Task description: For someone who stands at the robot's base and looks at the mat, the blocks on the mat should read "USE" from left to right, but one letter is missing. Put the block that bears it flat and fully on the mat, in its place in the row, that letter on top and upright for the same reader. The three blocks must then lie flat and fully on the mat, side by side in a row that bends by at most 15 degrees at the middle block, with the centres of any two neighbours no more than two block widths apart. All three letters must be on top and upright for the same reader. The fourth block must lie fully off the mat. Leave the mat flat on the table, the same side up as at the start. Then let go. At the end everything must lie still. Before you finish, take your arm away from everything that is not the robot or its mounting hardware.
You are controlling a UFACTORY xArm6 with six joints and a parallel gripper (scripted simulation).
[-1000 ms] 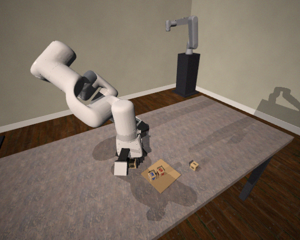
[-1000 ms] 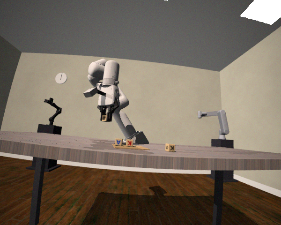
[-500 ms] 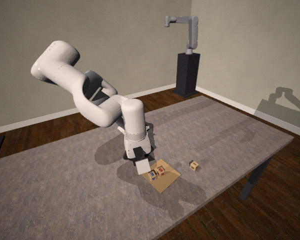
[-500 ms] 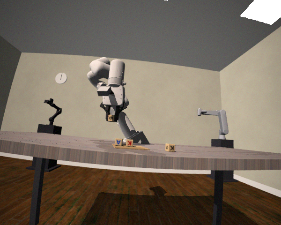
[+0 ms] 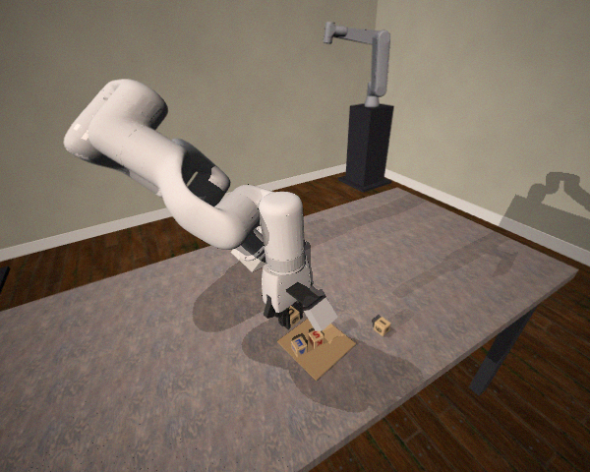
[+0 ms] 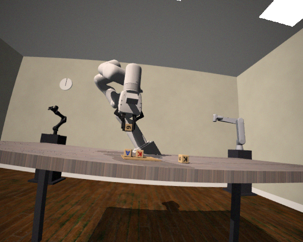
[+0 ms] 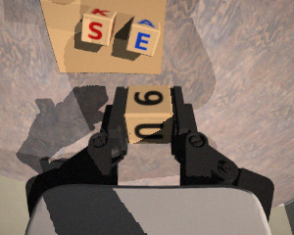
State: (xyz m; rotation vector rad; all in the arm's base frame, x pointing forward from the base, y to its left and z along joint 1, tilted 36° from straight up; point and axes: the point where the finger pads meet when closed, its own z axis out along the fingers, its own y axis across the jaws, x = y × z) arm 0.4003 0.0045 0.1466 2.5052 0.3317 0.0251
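Now: the tan mat 10 mm ahead of my hand, 60 mm to the left of it and 130 mm below it. Also, from my hand: block (10 mm below).
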